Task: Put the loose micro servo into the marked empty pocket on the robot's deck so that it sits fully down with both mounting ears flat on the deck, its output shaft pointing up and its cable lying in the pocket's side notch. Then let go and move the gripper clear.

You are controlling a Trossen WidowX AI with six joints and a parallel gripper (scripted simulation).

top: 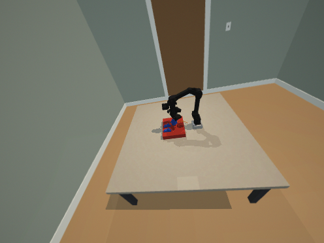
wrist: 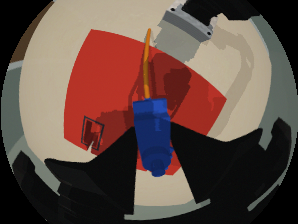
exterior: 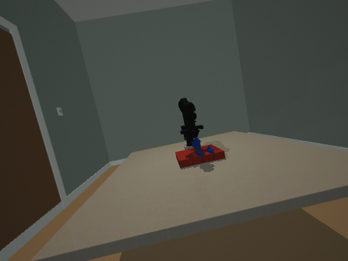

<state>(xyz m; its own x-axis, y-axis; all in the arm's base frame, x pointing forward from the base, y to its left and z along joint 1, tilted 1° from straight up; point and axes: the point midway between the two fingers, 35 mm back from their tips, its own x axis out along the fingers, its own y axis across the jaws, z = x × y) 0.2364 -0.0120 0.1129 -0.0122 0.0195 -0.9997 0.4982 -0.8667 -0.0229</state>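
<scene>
Now: gripper tip 100 mm above the red deck and 10 mm past it.
</scene>
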